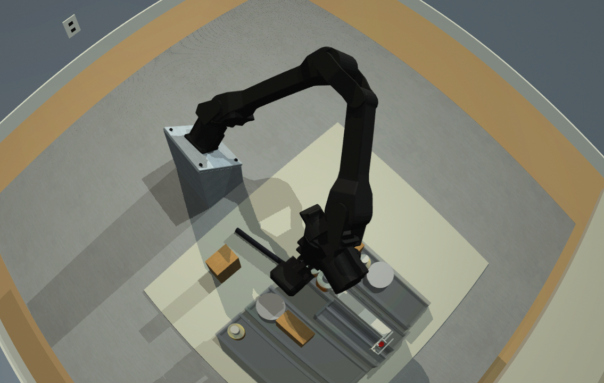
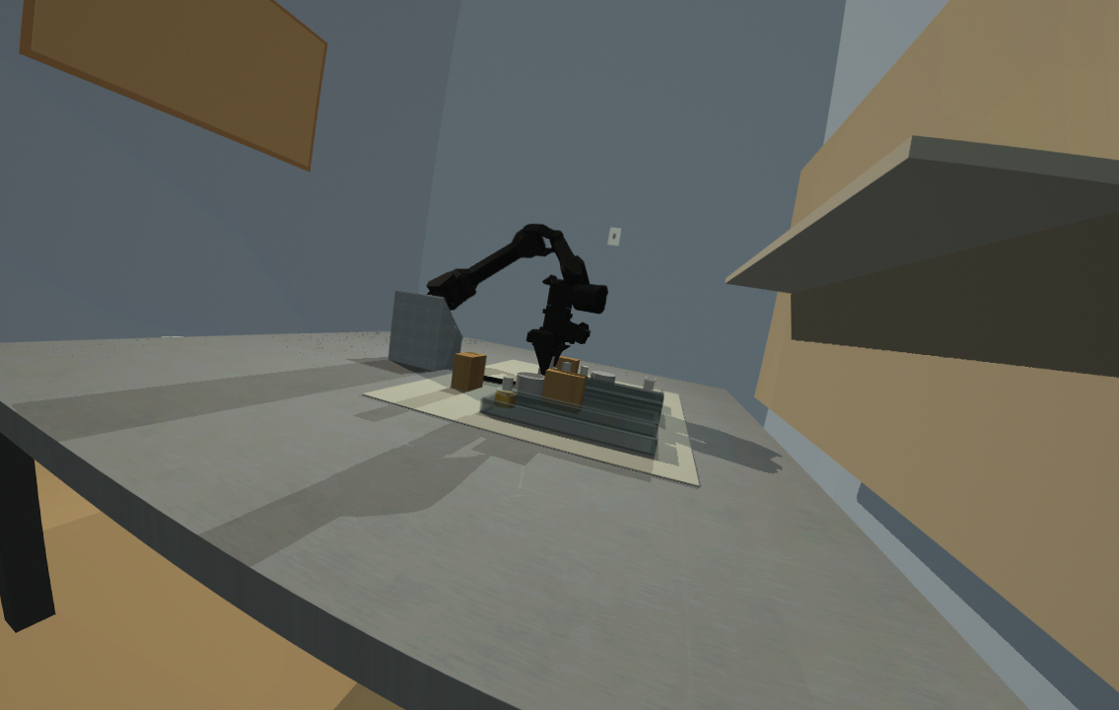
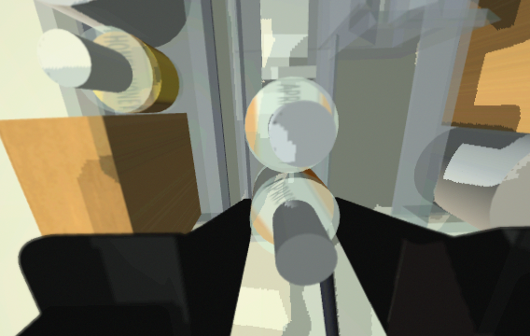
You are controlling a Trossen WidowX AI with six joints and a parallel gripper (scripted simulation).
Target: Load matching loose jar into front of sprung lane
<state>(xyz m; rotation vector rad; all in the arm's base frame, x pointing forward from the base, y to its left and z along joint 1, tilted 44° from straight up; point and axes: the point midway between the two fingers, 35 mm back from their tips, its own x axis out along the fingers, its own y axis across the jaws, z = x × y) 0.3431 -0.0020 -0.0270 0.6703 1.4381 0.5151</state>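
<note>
The black rod lies 110 mm behind my gripper tip, 30 mm to the right of it and 30 mm below it. Round my gripper tip: sprung lane (140 mm ahead, 30 mm to the right, 20 mm below); then red-marked part (230 mm ahead, 50 mm to the right, 30 mm above).
</note>
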